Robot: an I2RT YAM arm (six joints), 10 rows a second.
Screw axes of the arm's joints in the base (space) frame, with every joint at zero. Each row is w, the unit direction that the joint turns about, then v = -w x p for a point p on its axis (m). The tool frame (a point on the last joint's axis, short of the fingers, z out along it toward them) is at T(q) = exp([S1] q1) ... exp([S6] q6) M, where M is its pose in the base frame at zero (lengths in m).
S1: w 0 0 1 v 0 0 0
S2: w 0 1 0 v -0.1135 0 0.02
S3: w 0 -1 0 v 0.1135 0 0.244
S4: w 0 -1 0 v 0.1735 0 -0.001
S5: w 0 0 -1 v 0 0.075 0
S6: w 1 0 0 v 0 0.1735 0
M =
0 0 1 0.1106
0 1 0 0
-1 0 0 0.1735
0 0 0 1
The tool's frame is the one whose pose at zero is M.
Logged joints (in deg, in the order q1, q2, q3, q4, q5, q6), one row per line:
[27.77 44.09 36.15 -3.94 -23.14 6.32]
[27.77 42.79 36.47 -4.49 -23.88 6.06]
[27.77 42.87 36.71 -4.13 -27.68 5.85]
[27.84 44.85 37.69 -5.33 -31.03 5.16]
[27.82 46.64 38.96 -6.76 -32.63 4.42]
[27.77 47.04 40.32 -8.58 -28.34 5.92]
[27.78 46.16 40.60 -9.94 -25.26 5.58]
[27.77 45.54 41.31 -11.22 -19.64 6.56]
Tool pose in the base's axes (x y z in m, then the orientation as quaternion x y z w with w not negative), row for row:
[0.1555 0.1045 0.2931 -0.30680 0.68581 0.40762 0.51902]
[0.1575 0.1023 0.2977 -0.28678 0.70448 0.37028 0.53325]
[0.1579 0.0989 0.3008 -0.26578 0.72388 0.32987 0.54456]
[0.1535 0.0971 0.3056 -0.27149 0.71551 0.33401 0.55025]
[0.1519 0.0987 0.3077 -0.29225 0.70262 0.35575 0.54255]
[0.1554 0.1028 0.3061 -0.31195 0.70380 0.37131 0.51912]
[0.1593 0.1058 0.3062 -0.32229 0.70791 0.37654 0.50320]
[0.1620 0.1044 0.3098 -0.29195 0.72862 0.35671 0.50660]
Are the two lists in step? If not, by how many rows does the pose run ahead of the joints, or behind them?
The pose runs 2 rows behind the joints: the pose in row i belongs to the joints in row i - 2.
